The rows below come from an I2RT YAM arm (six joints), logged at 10 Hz.
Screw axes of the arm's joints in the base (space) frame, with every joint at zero. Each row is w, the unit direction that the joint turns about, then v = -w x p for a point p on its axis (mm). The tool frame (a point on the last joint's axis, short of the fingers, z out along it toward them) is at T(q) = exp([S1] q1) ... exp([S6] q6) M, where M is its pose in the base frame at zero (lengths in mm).
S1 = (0, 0, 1, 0.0, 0.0, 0.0)
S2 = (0, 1, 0, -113.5, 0.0, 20.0)
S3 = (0, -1, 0, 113.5, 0.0, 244.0)
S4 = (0, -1, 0, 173.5, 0.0, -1.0)
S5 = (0, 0, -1, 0.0, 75.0, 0.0)
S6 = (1, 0, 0, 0.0, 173.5, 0.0)
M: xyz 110.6 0.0 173.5 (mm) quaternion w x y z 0.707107 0 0.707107 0
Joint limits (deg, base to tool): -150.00..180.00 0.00..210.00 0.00..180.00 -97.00..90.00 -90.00..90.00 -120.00..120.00
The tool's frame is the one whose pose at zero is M.
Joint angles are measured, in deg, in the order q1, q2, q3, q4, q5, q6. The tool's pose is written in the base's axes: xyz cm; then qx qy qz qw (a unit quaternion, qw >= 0). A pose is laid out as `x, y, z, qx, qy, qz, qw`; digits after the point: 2 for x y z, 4 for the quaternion.
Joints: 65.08, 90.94, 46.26, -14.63, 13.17, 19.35
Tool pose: 13.22, 26.52, 15.44, -0.3443, 0.8945, 0.0947, 0.2690
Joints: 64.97, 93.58, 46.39, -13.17, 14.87, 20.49
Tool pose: 13.55, 26.85, 14.38, -0.3322, 0.8998, 0.0802, 0.2712
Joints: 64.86, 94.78, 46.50, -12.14, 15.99, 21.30
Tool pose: 13.77, 27.04, 13.95, -0.3223, 0.9023, 0.0744, 0.2765
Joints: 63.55, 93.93, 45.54, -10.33, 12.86, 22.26
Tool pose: 14.17, 26.69, 14.06, -0.3091, 0.9061, 0.1034, 0.2696
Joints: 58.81, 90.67, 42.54, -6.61, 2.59, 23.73
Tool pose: 15.39, 25.11, 14.56, -0.2806, 0.9106, 0.1835, 0.2418
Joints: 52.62, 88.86, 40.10, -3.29, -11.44, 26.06
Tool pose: 16.94, 23.34, 14.69, -0.2477, 0.9083, 0.2780, 0.1905
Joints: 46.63, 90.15, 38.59, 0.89, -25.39, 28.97
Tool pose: 18.62, 21.93, 14.08, -0.2141, 0.8964, 0.3647, 0.1326
